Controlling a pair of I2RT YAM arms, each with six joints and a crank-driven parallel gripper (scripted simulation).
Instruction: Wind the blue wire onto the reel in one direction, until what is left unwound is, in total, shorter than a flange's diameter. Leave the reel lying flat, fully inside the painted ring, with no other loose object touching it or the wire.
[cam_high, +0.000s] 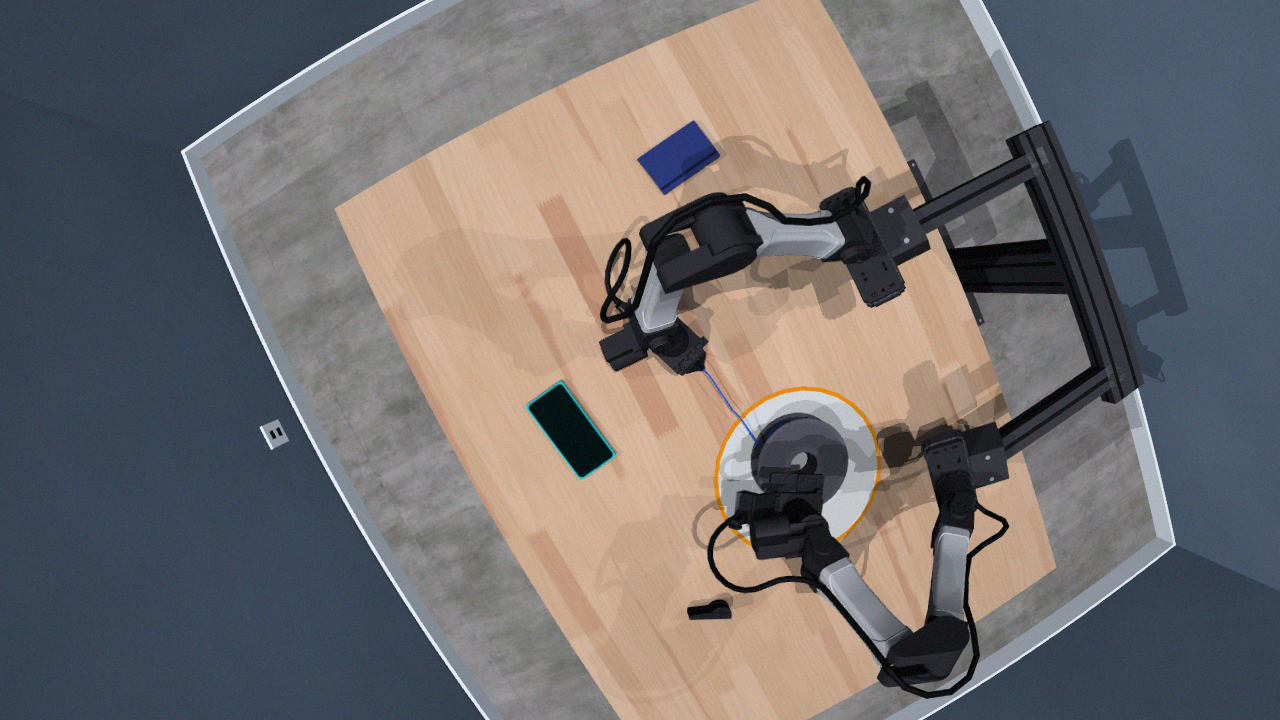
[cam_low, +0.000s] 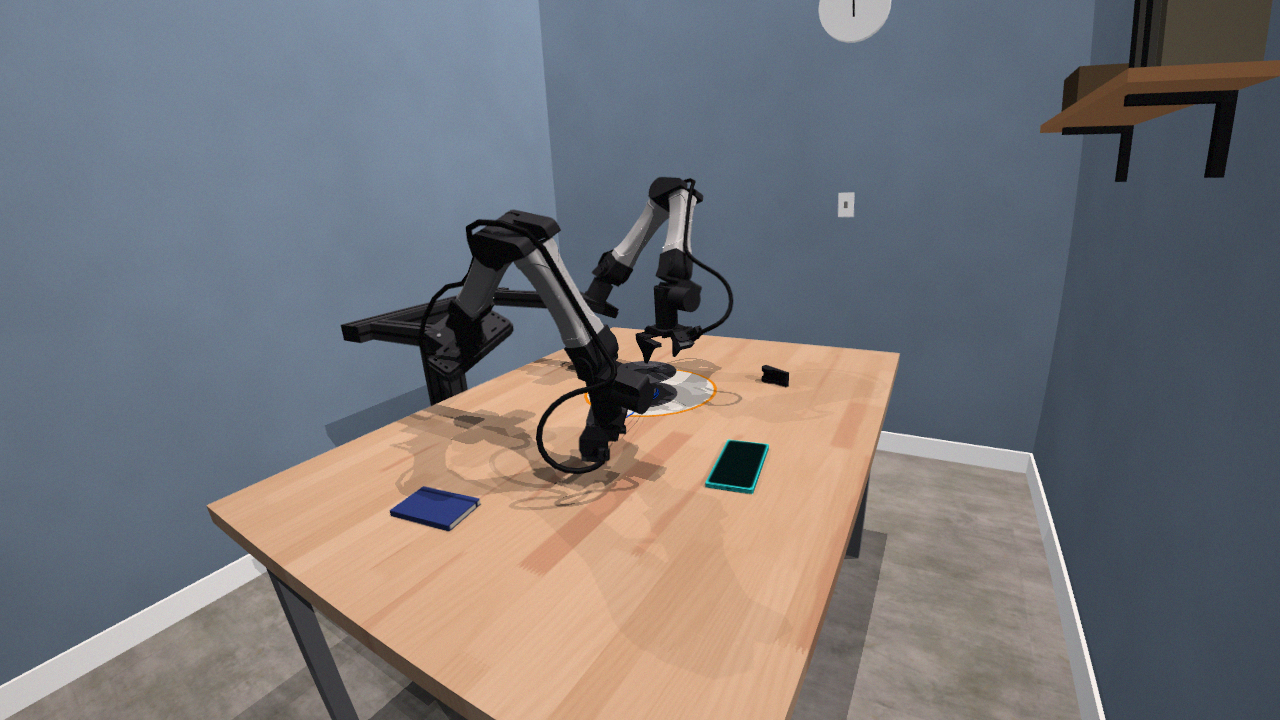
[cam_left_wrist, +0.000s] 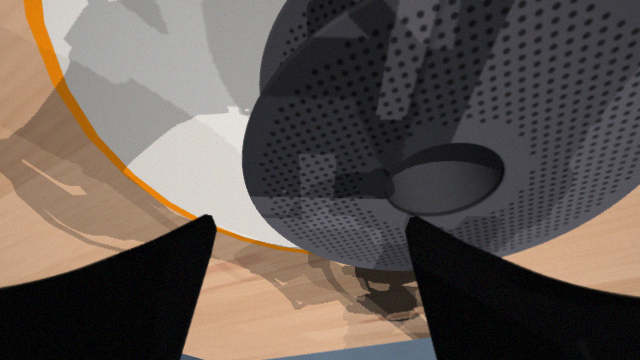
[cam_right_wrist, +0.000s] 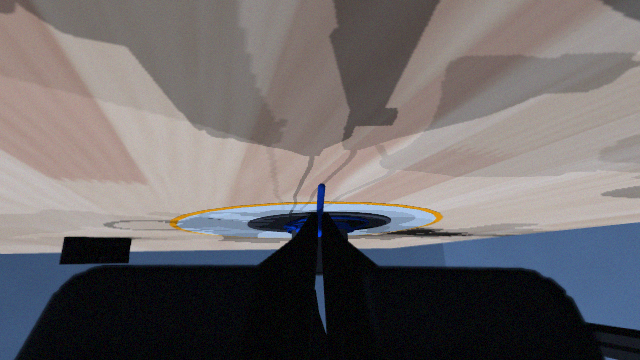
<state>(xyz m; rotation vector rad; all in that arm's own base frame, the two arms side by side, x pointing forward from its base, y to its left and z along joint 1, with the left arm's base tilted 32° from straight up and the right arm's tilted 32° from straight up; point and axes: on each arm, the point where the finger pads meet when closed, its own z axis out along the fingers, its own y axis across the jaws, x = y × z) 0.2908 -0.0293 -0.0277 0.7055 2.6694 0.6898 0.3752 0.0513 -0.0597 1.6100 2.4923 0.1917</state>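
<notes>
Right now the dark grey reel is 30 mm behind my left hand, 50 mm to the right of it and 60 mm below it. Also, from my left hand: orange painted ring: 30 mm behind, 20 mm to the right, 90 mm below; black clip-like object: 260 mm ahead, 160 mm to the left, 70 mm below.
</notes>
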